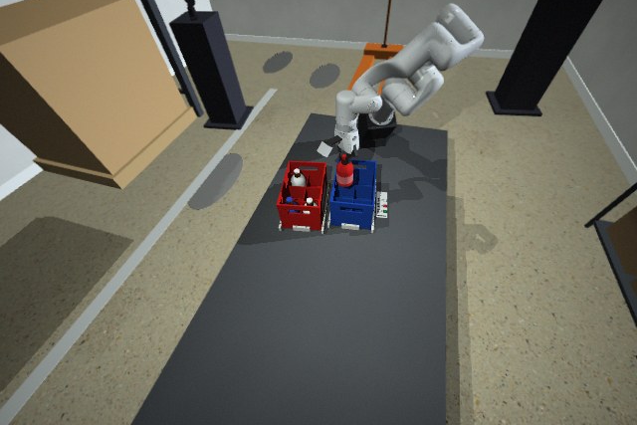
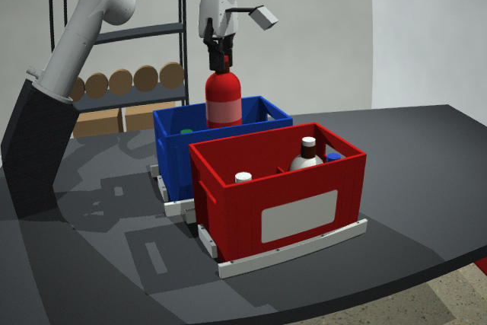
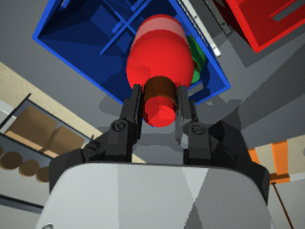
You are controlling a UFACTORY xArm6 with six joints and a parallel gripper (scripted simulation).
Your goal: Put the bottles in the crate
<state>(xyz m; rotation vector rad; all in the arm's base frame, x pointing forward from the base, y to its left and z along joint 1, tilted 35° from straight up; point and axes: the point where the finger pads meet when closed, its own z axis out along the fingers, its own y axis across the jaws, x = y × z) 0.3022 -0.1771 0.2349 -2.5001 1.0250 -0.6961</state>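
My hand is 70 mm above the red-capped bottle. The rest, counted from my hand: white-capped bottle (130 mm ahead, 140 mm to the right, 220 mm below); then blue crate (40 mm to the left, 220 mm below); then green-capped bottle (80 mm behind, 220 mm below).
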